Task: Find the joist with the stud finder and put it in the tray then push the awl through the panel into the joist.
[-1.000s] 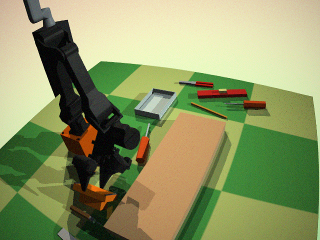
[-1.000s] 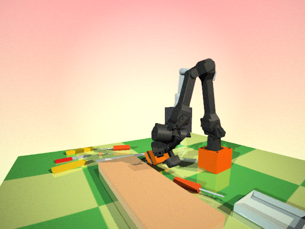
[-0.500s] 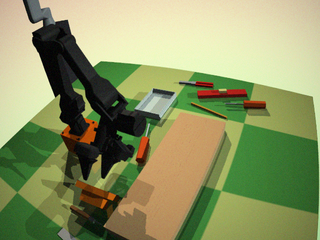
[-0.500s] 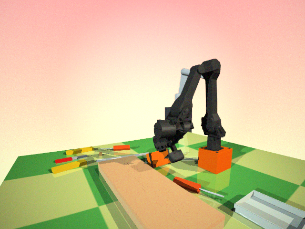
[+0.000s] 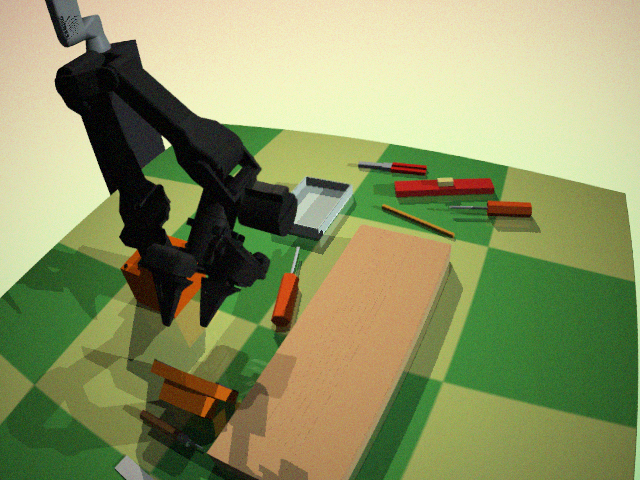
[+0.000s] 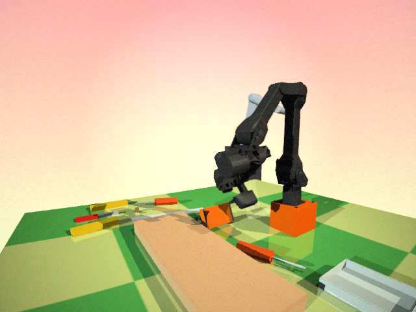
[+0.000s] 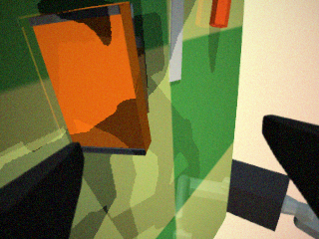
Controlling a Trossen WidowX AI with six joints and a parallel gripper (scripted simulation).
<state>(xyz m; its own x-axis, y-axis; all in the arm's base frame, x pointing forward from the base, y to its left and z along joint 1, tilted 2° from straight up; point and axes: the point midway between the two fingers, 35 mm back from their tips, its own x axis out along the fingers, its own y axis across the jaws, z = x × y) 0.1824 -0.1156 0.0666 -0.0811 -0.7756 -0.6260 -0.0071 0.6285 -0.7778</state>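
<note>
Now: the orange stud finder 110 mm below my gripper tip, 70 mm to the right of it and 10 mm ahead of it. The rest, counted from my gripper tip: awl (130 mm below, 120 mm to the right); grey card (230 mm to the right, 130 mm below, 90 mm ahead); grey tray (450 mm to the left, 120 mm below, 10 mm behind).
</note>
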